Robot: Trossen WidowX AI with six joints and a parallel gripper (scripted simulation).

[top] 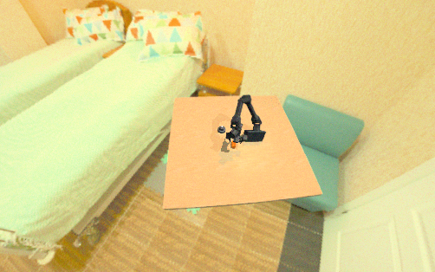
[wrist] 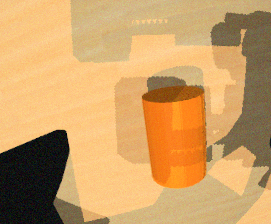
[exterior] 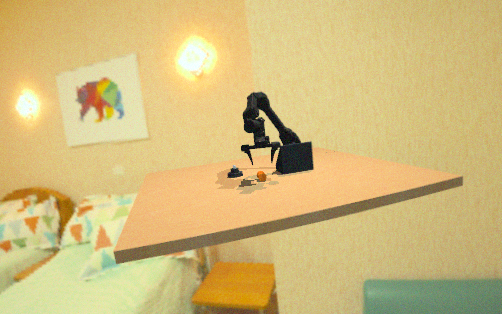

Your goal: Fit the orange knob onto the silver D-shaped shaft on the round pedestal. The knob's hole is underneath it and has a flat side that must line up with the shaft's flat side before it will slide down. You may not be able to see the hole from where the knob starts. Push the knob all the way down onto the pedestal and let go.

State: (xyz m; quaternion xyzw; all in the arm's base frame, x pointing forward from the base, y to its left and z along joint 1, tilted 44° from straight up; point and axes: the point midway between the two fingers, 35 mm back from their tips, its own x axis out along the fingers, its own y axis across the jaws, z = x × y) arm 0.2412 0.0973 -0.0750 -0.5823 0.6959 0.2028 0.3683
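Now: the orange knob 6 cm below my gripper tip and 1 cm to the right of it. The rest, counted from my gripper tip: shaft 23 cm to the right, 9 cm ahead, 5 cm below.
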